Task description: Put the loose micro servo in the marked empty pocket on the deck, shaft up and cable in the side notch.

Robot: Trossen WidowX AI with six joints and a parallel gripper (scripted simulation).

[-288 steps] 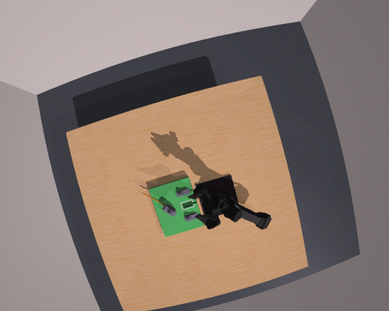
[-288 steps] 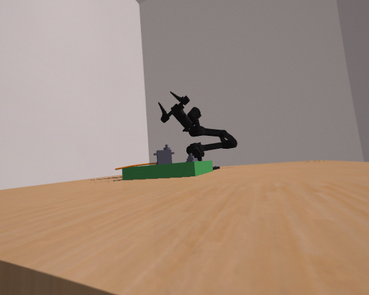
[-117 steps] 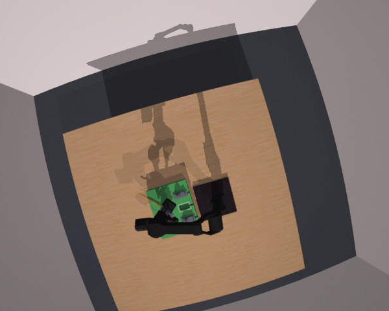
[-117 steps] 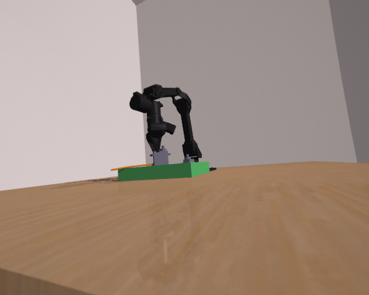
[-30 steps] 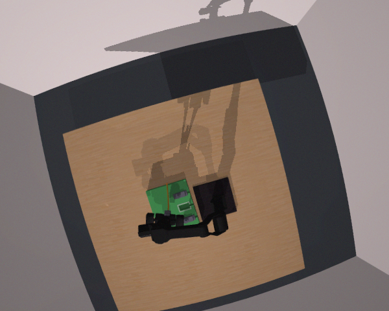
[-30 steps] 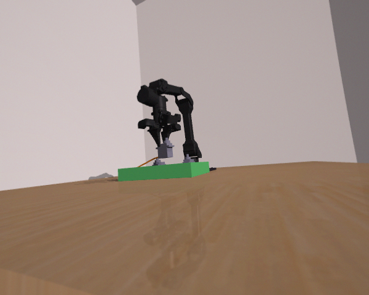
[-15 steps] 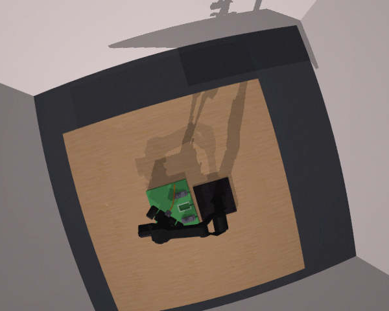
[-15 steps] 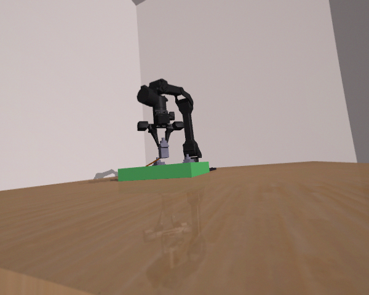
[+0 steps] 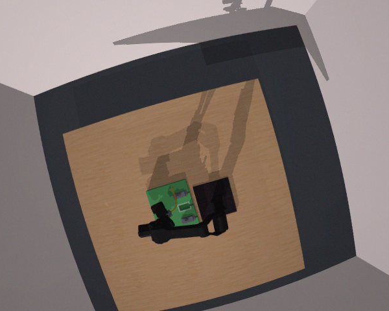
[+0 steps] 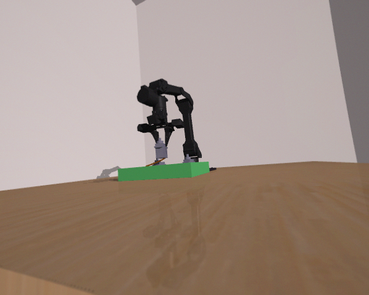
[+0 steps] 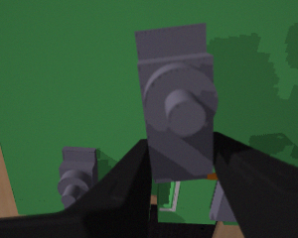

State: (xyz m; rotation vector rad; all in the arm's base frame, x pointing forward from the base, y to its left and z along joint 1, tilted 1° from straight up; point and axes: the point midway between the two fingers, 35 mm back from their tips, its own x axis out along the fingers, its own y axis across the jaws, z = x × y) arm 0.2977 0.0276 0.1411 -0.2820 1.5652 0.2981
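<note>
My gripper tip is 1 cm short of the green deck and 10 cm above it.
</note>
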